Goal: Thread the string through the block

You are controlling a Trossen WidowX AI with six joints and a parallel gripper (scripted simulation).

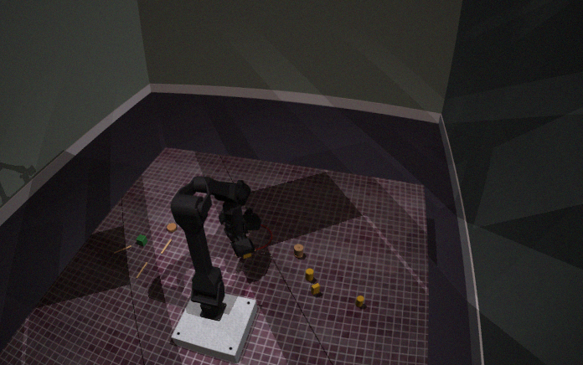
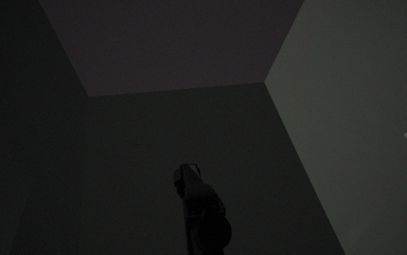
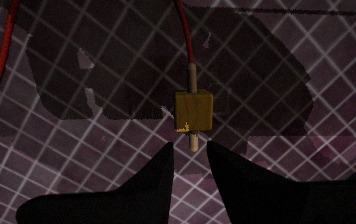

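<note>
My gripper tip is now 20 mm to the left of the yellow wooden block, 20 mm above it and 10 mm short of it. The rest, counted from my gripper tip: round wooden button (170 mm ahead, 100 mm to the left, 30 mm below); then thin wooden stick (30 mm to the right, 20 mm below, 20 mm ahead); then wooden cylinder (200 mm to the right, 60 mm ahead, 20 mm below).
</note>
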